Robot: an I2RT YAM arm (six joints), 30 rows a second.
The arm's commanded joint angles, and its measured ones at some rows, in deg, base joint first. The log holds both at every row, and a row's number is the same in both.
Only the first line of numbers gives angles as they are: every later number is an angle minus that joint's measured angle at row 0.
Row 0, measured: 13.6, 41.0, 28.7, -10.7, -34.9, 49.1
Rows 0 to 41, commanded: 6.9, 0.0, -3.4, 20.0, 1.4, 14.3; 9.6, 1.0, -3.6, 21.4, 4.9, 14.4; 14.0, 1.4, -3.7, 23.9, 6.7, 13.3; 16.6, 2.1, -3.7, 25.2, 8.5, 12.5; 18.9, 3.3, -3.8, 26.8, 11.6, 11.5; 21.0, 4.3, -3.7, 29.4, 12.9, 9.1; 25.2, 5.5, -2.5, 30.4, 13.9, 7.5; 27.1, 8.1, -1.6, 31.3, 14.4, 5.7; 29.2, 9.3, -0.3, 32.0, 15.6, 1.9; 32.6, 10.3, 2.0, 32.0, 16.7, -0.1; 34.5, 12.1, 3.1, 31.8, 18.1, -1.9; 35.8, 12.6, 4.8, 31.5, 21.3, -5.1; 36.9, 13.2, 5.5, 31.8, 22.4, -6.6; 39.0, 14.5, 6.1, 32.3, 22.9, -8.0; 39.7, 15.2, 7.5, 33.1, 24.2, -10.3; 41.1, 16.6, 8.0, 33.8, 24.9, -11.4; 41.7, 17.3, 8.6, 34.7, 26.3, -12.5; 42.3, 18.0, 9.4, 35.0, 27.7, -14.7; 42.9, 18.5, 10.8, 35.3, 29.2, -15.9; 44.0, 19.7, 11.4, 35.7, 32.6, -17.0; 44.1, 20.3, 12.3, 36.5, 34.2, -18.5; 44.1, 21.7, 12.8, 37.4, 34.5, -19.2; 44.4, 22.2, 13.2, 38.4, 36.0, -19.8; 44.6, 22.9, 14.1, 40.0, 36.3, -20.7; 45.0, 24.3, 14.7, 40.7, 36.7, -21.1; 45.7, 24.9, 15.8, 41.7, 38.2, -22.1; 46.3, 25.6, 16.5, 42.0, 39.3, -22.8; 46.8, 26.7, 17.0, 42.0, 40.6, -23.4; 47.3, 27.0, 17.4, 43.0, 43.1, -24.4; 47.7, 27.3, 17.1, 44.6, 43.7, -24.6; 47.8, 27.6, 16.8, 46.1, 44.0, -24.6; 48.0, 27.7, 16.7, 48.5, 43.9, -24.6; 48.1, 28.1, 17.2, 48.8, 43.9, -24.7; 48.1, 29.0, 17.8, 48.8, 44.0, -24.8; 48.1, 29.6, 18.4, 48.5, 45.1, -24.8; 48.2, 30.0, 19.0, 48.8, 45.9, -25.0; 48.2, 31.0, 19.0, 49.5, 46.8, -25.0; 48.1, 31.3, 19.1, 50.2, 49.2, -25.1; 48.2, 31.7, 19.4, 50.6, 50.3, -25.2; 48.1, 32.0, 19.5, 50.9, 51.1, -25.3; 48.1, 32.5, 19.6, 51.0, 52.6, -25.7; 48.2, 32.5, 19.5, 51.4, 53.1, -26.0
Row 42, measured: 47.7, 31.9, 16.8, 45.7, 46.1, -23.8
